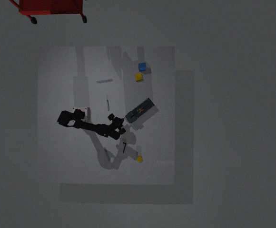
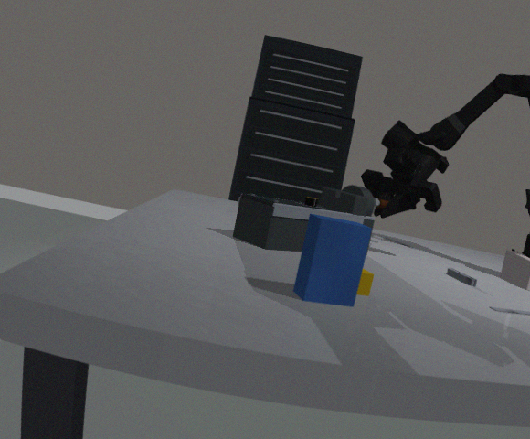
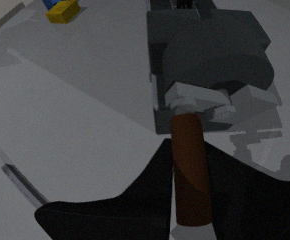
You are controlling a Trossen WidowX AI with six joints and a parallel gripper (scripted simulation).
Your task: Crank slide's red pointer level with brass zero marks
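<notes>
Now: the brown crank handle 1 cm behind my gripper tip, 1 cm to the right of it and 2 cm above it. From my gripper tip the other things lie so: red pointer 14 cm ahead, 10 cm to the left; then black hex key 3 cm ahead, 24 cm to the right, 7 cm below; then yellow block 8 cm ahead, 40 cm to the left, 6 cm below.
</notes>
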